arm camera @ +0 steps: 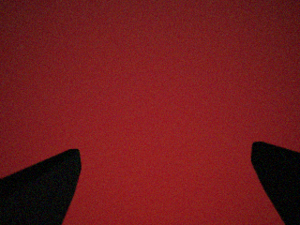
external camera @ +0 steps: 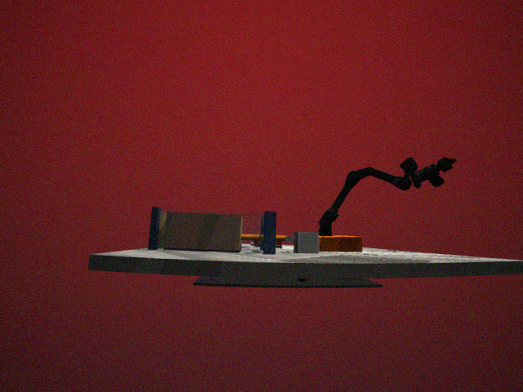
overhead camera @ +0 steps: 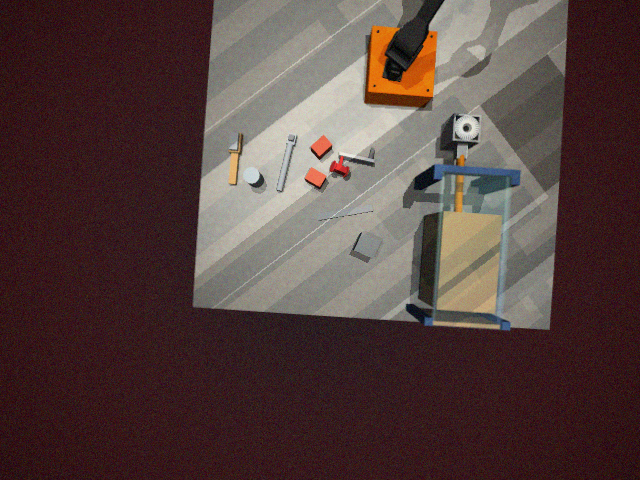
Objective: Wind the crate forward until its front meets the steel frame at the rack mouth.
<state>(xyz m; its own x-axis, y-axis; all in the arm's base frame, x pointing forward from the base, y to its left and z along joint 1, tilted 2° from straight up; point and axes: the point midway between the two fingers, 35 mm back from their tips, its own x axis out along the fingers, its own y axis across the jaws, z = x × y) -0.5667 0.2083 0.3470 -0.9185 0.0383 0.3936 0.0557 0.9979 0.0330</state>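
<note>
The grey crank handle lies 90 cm ahead of my gripper tip, 28 cm to the right of it and 42 cm below it. Also, from my gripper tip: winch 72 cm ahead, 4 cm to the left, 41 cm below; then red knob 92 cm ahead, 32 cm to the right, 42 cm below; then blue frame 89 cm ahead, 8 cm to the left, 34 cm below.
</note>
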